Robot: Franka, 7 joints.
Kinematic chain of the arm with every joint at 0, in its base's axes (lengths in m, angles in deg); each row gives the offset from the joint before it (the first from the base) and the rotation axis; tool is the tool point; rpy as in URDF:
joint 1: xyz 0 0 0.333 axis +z
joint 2: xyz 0 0 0 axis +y
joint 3: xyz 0 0 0.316 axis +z
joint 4: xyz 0.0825 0 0 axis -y
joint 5: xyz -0.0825 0 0.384 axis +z
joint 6: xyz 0 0 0 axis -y
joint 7: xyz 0.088 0 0 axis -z
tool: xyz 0 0 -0.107 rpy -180 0 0
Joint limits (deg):
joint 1: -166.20..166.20
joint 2: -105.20..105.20
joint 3: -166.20..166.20
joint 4: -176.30..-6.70
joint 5: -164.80..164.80
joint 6: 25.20..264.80
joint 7: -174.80..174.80
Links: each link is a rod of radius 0.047 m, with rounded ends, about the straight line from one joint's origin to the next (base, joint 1, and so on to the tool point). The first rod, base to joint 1, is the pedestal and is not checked.
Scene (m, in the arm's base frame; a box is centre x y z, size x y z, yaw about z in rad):
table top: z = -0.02
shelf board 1: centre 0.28 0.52 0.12 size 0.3 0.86 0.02 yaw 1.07
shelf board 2: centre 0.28 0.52 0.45 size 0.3 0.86 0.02 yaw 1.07
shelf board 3: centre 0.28 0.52 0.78 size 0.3 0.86 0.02 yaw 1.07
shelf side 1: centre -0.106 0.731 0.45 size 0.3 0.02 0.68 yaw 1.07
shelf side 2: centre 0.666 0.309 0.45 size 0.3 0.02 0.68 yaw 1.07
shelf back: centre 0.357 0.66 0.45 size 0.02 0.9 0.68 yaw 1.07
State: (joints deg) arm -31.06 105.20 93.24 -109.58 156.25 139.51 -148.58
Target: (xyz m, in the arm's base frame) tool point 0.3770 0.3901 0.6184
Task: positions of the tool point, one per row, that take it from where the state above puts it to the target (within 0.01 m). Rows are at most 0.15 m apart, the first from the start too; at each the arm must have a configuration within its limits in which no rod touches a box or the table.
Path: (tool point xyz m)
1: 0.4864 0.3341 0.3149
2: 0.4594 0.2720 0.3160
3: 0.4216 0.2168 0.3136
4: 0.3749 0.1704 0.3090
5: 0.3605 0.2007 0.4168
6: 0.3226 0.2103 0.5227
7: 0.2692 0.1930 0.6184
8: 0.3371 0.2829 0.6259
9: 0.3770 0.3901 0.6184

